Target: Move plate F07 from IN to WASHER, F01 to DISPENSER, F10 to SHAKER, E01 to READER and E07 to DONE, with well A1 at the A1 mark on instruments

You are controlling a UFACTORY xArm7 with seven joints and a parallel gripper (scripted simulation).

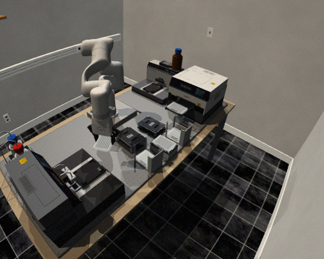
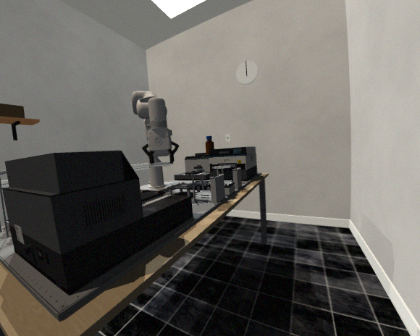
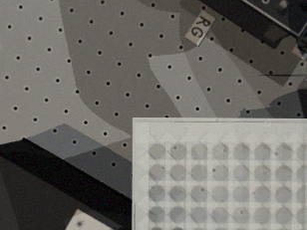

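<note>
Right now the regrip nest RG is 6 cm behind my hand, 23 cm to the left of it and 17 cm below it. The rest, counted from my hand: nest N6: 5 cm behind, 44 cm to the left, 19 cm below; then RG label: 6 cm behind, 15 cm to the left, 22 cm below; then washer: 39 cm to the right, 12 cm below.
</note>
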